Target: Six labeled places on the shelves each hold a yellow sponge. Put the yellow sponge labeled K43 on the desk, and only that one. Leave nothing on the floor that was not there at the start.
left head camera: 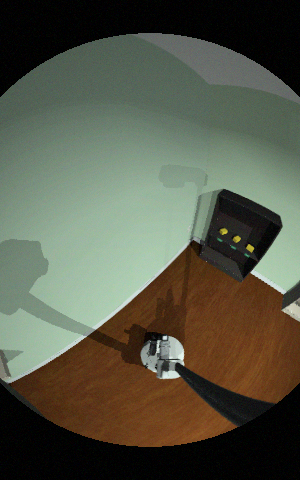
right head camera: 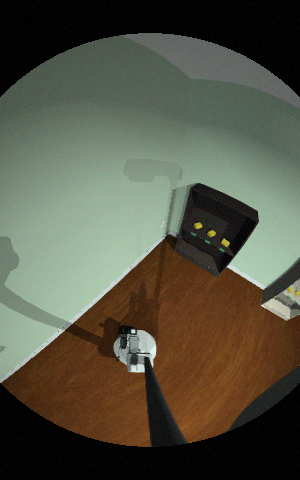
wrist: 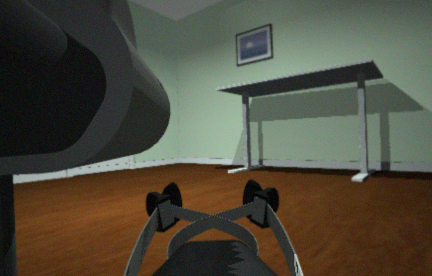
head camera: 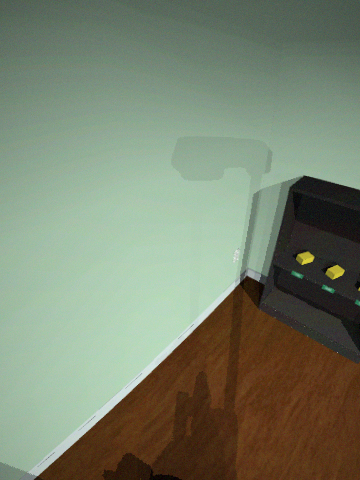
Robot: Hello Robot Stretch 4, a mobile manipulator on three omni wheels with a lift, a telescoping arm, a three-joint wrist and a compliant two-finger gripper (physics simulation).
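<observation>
A dark shelf unit [head camera: 325,184] [left head camera: 252,201] [right head camera: 227,195] stands near the room corner. On its shelf lie yellow sponges, the left one [head camera: 305,258] [left head camera: 223,231] [right head camera: 198,225], the middle one [head camera: 335,272] [left head camera: 236,239] [right head camera: 211,233] and the right one [left head camera: 250,248] [right head camera: 225,242], with green labels below them too small to read. A pale shelf unit [right head camera: 276,307] at the right edge holds more yellow sponges [right head camera: 290,289]. The desk [wrist: 310,80] stands against a wall in the wrist view. My gripper [wrist: 212,196] is open and empty, well away from the sponges and the desk.
A green wall with a white baseboard [head camera: 132,382] runs along the left of the head view up to the corner. The desk's legs [wrist: 362,130] stand on the wooden floor [wrist: 325,225]. A framed picture [wrist: 254,45] hangs on the wall behind the desk.
</observation>
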